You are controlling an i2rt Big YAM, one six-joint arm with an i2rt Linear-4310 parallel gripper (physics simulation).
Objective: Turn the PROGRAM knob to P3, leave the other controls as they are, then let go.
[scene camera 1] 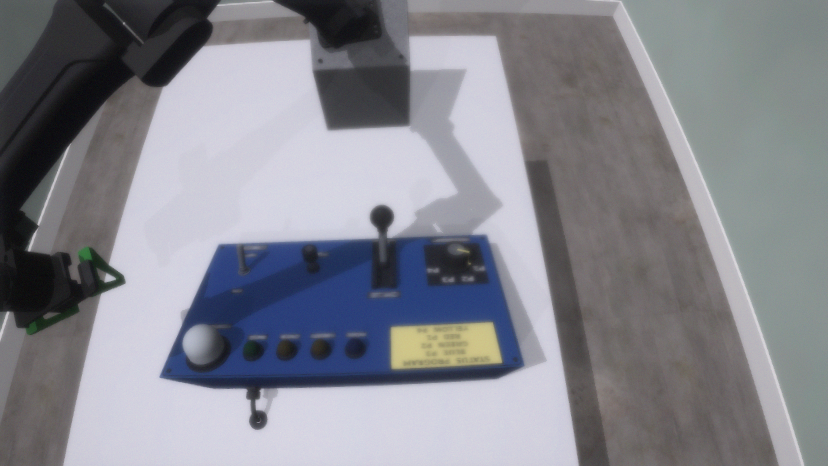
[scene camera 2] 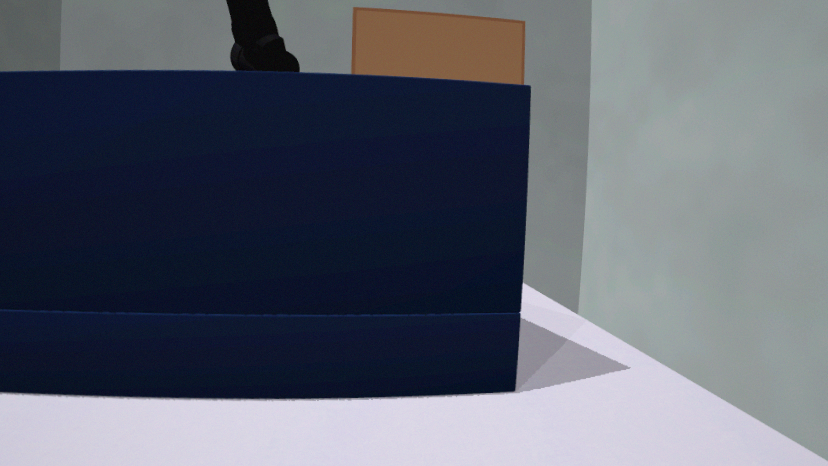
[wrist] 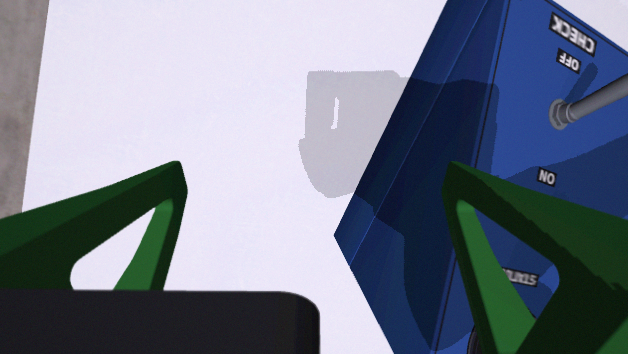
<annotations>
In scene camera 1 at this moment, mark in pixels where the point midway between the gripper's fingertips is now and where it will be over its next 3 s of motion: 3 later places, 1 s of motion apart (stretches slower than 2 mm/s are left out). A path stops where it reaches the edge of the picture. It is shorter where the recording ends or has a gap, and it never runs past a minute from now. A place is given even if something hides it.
My gripper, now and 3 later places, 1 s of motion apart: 100, 294; 108, 252; 260, 228; 249, 235
</annotations>
